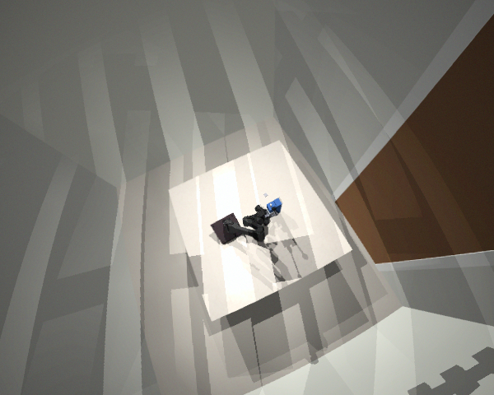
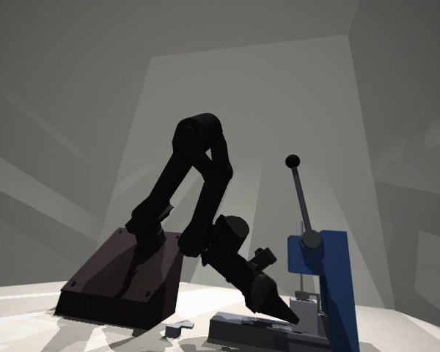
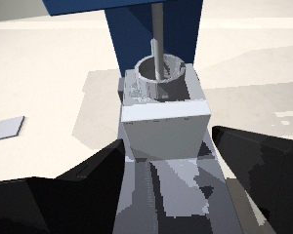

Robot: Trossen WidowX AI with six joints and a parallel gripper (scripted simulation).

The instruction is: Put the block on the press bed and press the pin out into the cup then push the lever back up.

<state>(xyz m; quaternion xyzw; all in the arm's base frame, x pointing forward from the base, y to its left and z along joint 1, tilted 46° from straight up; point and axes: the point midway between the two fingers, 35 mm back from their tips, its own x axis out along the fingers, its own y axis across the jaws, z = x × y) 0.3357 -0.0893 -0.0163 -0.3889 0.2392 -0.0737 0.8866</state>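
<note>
My gripper tip is now 1 cm short of the thin punch rod and 10 cm below it. Also, from my gripper tip: press lever 1 cm ahead, 6 cm to the right, 22 cm above; grey part 22 cm behind, 5 cm to the right, 4 cm below.
</note>
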